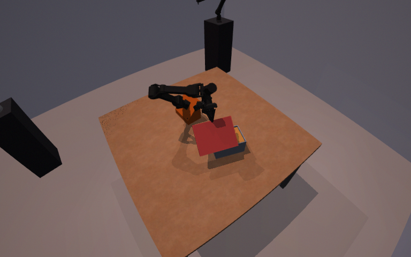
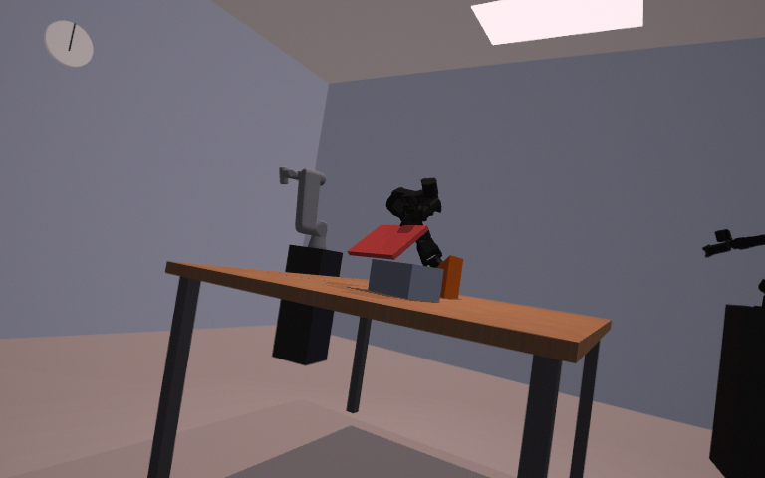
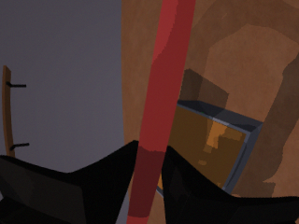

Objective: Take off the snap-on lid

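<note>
Now: gripper tip 60 mm short of the red lid, 50 mm above it and 30 mm to the left of it. Round my gripper tip: grey-blue storage box: 180 mm below, 70 mm to the left, 70 mm ahead.
</note>
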